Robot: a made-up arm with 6 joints.
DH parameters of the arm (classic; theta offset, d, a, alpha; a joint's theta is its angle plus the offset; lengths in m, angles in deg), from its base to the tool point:
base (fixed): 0 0 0 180
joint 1: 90 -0.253 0.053 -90
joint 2: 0 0.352 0.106 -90
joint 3: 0 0.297 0.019 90
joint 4: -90 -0.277 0.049 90
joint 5: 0 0.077 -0.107 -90
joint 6: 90 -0.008 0.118 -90
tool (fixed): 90 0.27 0 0
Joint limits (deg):
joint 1: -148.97..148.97
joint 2: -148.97..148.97
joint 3: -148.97..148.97
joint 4: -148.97..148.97
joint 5: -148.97..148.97
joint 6: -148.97..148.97
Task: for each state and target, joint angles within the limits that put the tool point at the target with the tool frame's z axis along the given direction. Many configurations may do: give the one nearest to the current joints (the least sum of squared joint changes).
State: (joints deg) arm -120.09 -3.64 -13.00 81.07 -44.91 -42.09
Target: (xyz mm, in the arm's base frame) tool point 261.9 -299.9 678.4 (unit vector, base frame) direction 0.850 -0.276 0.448
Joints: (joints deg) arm -121.38 17.63 58.51 86.95 -76.25 -13.82
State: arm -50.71 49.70 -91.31 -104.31 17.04 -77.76
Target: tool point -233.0 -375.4 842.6 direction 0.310 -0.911 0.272
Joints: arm -21.93 60.36 -92.07 -125.55 58.95 -33.67
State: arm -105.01 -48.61 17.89 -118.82 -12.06 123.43
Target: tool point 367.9 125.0 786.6 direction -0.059 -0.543 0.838
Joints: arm -123.59 -27.77 1.54 -94.92 27.88 148.97
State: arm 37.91 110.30 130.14 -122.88 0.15 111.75
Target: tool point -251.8 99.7 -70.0 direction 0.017 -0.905 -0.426
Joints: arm 56.93 148.55 143.22 -148.97 -30.60 62.28
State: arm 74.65 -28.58 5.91 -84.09 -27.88 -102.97
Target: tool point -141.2 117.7 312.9 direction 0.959 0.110 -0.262
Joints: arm 93.33 -57.74 5.28 -115.75 -44.72 -78.65
